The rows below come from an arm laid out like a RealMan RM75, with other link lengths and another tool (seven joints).
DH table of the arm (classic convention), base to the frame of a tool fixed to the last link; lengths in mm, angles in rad. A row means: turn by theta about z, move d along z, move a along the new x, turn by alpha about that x. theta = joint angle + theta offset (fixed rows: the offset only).
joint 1: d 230.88; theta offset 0; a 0; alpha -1.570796
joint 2: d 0; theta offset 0; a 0; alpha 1.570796
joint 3: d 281.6; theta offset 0; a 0; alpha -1.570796
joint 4: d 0; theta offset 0; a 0; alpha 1.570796
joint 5: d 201.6; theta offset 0; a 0; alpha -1.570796
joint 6: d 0; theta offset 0; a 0; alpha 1.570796
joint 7: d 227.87; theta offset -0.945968; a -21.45; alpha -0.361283
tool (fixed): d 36.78; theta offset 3.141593; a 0; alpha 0
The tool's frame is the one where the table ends.
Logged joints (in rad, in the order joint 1, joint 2, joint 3, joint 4, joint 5, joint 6, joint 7), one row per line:
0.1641 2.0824 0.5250 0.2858 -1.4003 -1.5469 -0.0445
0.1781 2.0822 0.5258 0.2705 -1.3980 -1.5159 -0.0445
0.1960 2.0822 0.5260 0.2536 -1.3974 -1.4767 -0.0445
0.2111 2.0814 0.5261 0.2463 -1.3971 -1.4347 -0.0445
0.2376 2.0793 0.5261 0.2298 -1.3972 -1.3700 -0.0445
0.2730 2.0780 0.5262 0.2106 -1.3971 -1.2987 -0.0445
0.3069 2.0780 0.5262 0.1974 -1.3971 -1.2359 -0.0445
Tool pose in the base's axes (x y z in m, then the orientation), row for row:
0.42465 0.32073 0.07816 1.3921 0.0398 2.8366
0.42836 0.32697 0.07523 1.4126 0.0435 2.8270
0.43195 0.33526 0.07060 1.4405 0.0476 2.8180
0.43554 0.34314 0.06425 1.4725 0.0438 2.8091
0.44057 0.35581 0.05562 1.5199 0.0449 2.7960
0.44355 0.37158 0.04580 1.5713 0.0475 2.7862
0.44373 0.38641 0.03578 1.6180 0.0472 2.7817
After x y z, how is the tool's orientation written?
As angles about the fixed x, y, z axes (roll, pitch, yaw), in radians.
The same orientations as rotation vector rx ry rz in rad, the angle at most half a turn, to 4 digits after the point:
0.2392 1.8486 2.1987
0.2474 1.8663 2.1724
0.2564 1.8922 2.1395
0.2752 1.9238 2.1072
0.2958 1.9684 2.0550
0.3131 2.0176 1.9995
0.3277 2.0643 1.9522

